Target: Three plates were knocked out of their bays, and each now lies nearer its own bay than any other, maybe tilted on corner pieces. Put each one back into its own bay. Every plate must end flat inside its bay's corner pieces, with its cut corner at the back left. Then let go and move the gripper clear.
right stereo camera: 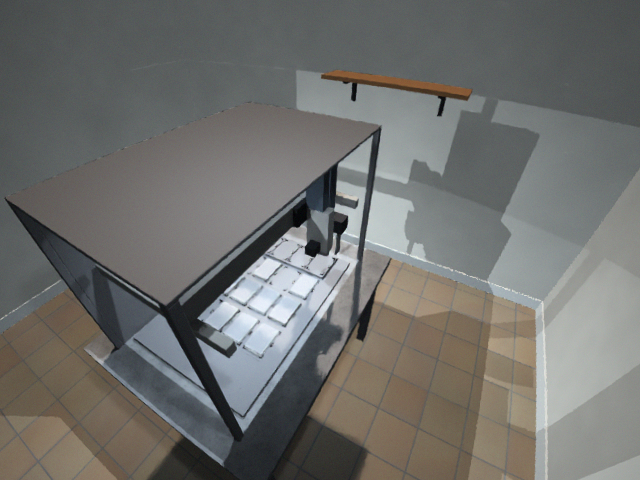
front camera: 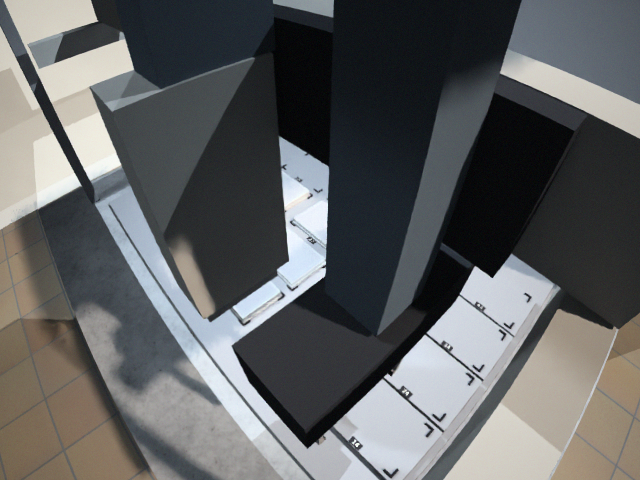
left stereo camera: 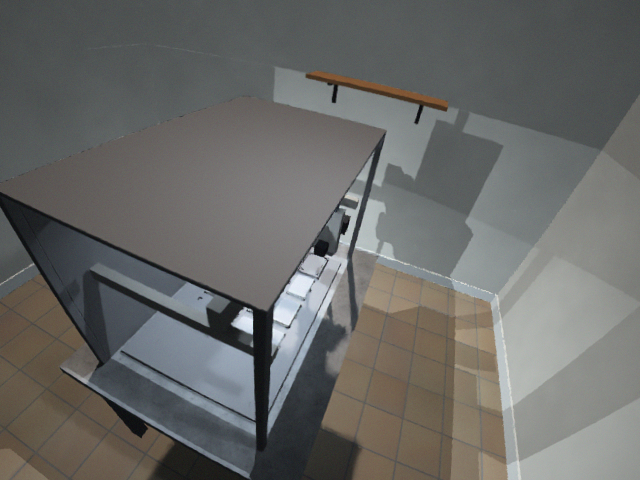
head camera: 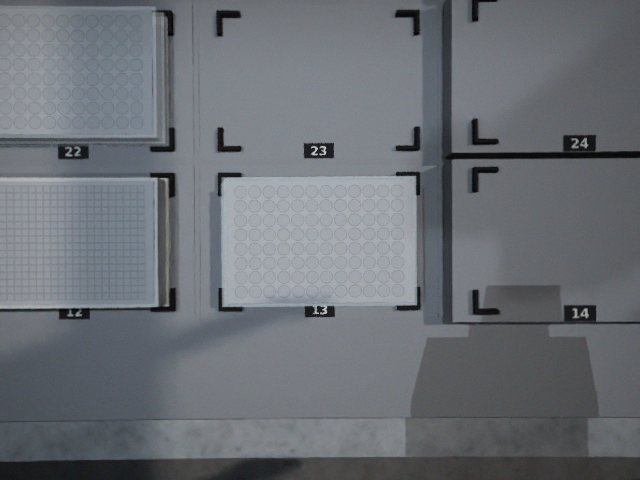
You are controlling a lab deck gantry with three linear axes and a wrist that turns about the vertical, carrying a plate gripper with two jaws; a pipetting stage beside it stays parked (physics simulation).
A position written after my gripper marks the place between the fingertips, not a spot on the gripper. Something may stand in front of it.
Observation:
In view: my gripper [front camera: 347, 395], a round-well plate [head camera: 297, 241], a round-well plate [front camera: 313, 221], a square-well plate [head camera: 104, 242], a round-well plate [head camera: 80, 80], a bay 23 [head camera: 273, 82] and a bay 41 [front camera: 315, 175].
The square-well plate shows as well in the front camera view [front camera: 252, 305].

